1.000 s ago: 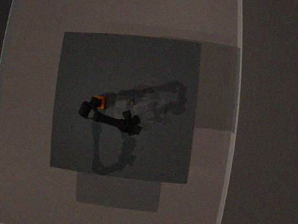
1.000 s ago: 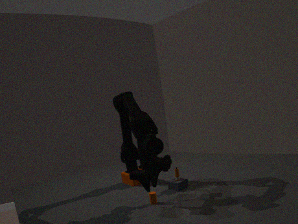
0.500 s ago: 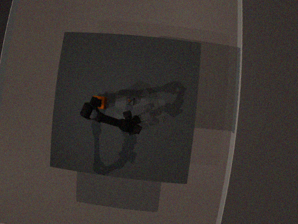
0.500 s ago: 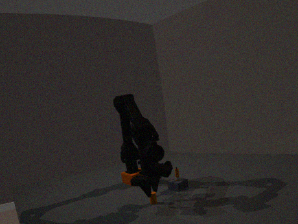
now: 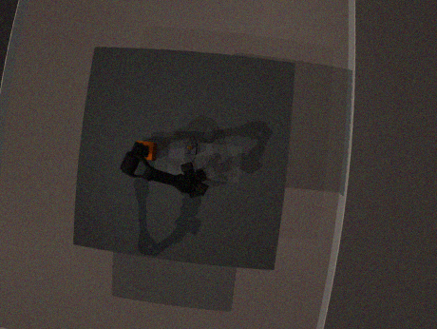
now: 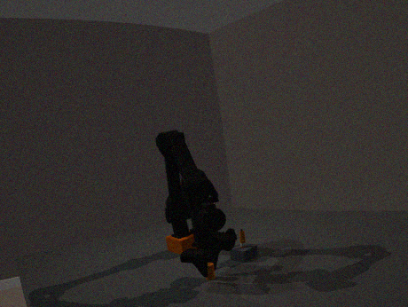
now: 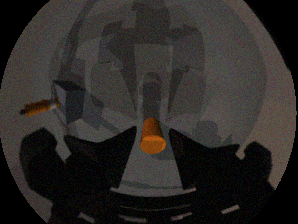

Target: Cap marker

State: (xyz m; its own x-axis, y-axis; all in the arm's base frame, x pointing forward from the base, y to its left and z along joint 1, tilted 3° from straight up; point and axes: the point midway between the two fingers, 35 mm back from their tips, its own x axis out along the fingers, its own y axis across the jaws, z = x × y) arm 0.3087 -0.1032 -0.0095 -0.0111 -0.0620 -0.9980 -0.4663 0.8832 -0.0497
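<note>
Right now the orange marker is 50 mm behind my gripper tip, 170 mm to the left of it and 60 mm above it. Round my gripper tip: orange cap: 10 mm above; grey holder block: 50 mm behind, 170 mm to the left.
</note>
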